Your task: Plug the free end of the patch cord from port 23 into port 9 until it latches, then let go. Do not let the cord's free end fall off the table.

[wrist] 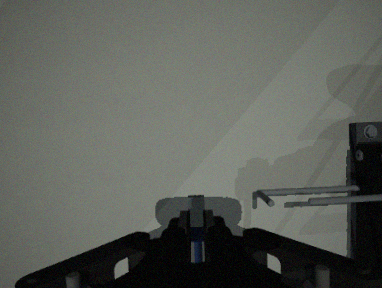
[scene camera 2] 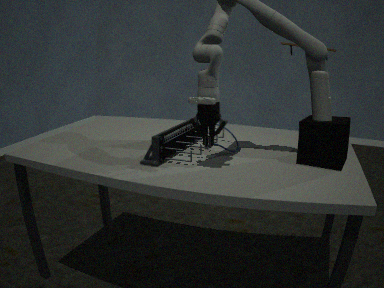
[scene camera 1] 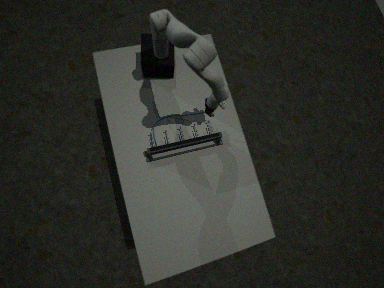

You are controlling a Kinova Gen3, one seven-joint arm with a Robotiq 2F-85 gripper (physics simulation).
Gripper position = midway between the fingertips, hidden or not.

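From scene camera 2 you'd see my gripper (scene camera 2: 208, 146), and the wrist view has the gripper (wrist: 197, 223) in it as well.
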